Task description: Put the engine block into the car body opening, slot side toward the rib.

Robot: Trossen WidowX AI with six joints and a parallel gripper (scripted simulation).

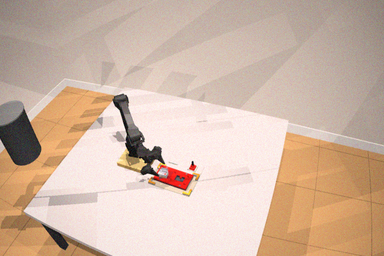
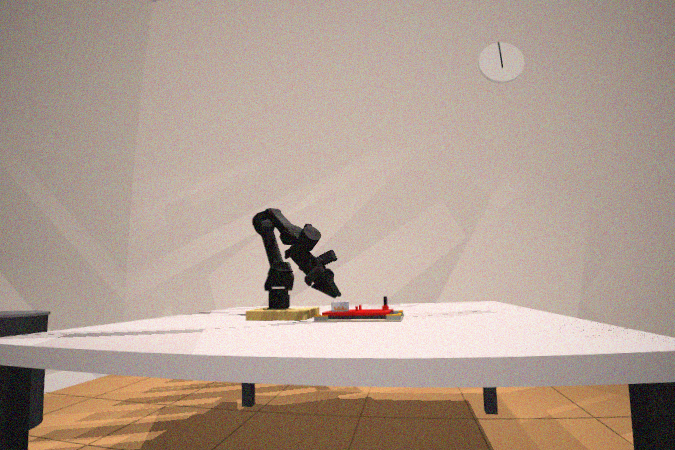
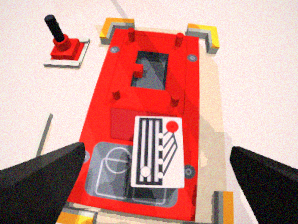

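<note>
The grey engine block lies 3 cm below my gripper tip. Round my gripper tip: black peg 15 cm ahead, 10 cm to the left, 3 cm below.
</note>
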